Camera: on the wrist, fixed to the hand. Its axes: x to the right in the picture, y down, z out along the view.
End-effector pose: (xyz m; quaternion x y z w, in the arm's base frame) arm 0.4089 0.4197 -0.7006 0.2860 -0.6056 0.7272 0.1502
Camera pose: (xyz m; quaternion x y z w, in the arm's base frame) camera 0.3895 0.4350 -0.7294 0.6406 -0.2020 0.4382 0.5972
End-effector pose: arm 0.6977 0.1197 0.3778 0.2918 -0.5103 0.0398 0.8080
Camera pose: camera 0.7027 0.1572 0.3808 0.6007 -0.1662 -0.5164 0.5872
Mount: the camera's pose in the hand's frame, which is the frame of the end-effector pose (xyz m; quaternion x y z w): -0.0038 0.0305 -0.0223 0.0439 -0.0092 -0.6987 0.7140
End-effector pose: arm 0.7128 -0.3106 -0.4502 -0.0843 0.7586 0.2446 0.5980
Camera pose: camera 0.6817 -0.2953 -0.4347 -0.5617 0.4880 -0.2757 0.6086
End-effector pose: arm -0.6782 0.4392 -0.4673 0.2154 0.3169 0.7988 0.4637
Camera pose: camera -0.7090 0.4178 -0.4617 -0.0399 0.4076 0.2305 0.8827
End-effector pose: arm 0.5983 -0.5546 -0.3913 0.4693 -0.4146 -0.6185 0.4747
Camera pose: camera 0.6265 -0.5587 -0.3662 -0.6399 -0.0004 0.7594 0.1176
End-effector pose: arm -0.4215 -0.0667 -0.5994 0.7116 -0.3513 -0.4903 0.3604
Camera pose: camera -0.4058 -0.0748 -0.5658 -0.7648 -0.2215 0.5930 0.1197
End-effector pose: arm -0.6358 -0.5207 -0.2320 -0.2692 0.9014 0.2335 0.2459
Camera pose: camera -0.6584 -0.5089 -0.2039 -0.8091 0.4635 -0.0422 0.3588
